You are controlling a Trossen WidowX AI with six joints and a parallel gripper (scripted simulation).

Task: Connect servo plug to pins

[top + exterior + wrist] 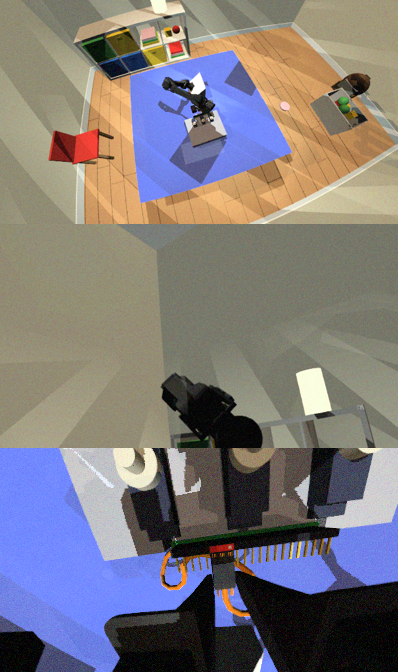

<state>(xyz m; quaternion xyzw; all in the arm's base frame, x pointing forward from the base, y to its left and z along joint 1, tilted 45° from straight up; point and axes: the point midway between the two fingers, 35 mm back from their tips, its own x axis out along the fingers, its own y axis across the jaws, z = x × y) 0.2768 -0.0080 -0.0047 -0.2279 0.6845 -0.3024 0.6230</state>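
Now: gripper tip 30 mm short of the red band. Round my gripper tip: grey holder (180 mm ahead, 50 mm below, 40 mm to the right).
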